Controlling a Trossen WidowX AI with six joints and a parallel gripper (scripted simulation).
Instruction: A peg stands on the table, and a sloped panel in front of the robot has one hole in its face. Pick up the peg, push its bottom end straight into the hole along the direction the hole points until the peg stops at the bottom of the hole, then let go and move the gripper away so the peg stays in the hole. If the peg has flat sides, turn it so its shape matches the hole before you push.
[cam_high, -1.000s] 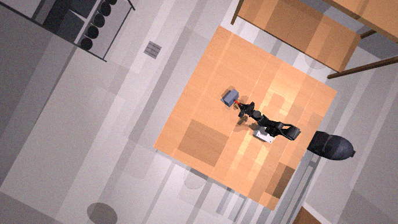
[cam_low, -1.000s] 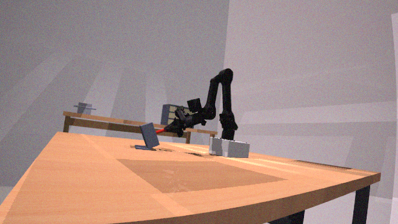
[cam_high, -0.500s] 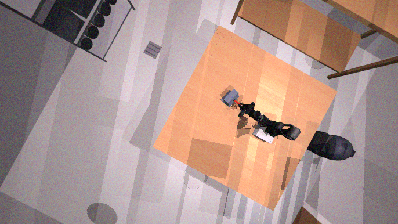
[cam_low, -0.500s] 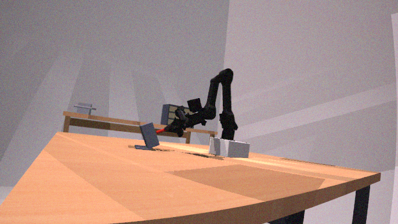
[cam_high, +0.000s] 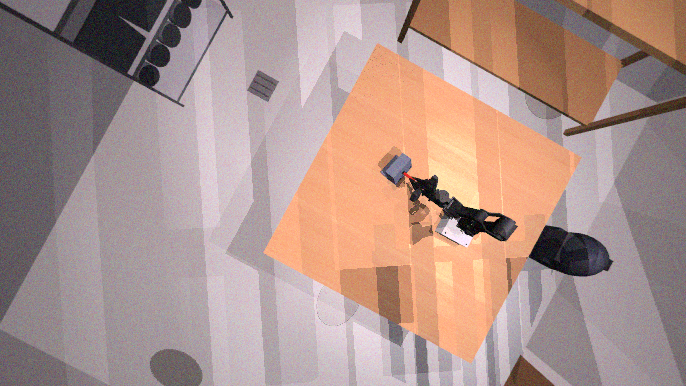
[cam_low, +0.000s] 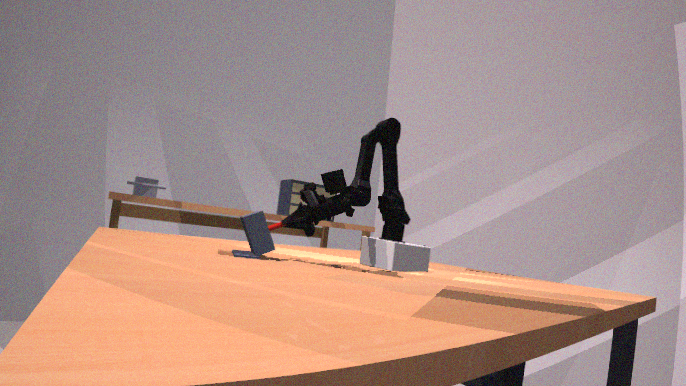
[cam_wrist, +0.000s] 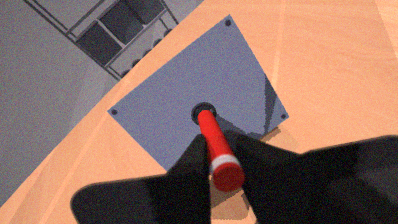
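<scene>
Right now the sloped panel is 7 cm ahead of my gripper tip, 1 cm to the right of it and 3 cm below it. Round my gripper tip: red peg 1 cm behind, 1 cm above.
</scene>
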